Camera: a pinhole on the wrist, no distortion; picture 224 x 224 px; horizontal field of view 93.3 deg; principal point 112.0 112.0 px. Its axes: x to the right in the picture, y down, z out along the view. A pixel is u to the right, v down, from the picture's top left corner.
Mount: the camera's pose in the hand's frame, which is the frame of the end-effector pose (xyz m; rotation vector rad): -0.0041 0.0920 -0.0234 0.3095 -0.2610 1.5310
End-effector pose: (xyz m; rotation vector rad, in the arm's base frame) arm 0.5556 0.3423 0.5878 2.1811 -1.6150 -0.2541
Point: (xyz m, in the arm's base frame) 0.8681 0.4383 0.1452
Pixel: 12 120
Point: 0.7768 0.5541 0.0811
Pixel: 31 149
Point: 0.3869 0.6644 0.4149
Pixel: outside the picture
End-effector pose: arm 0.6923 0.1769 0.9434 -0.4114 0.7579 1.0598
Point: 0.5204 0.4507 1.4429
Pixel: 216 186
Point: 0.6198 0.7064 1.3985
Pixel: 203 120
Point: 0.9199 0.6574 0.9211
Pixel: 132 16
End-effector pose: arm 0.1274 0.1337 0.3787 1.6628 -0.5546 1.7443
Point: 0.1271 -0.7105 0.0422
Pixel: outside the picture
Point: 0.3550 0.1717 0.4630
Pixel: 34 72
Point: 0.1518 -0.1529 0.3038
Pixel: 200 184
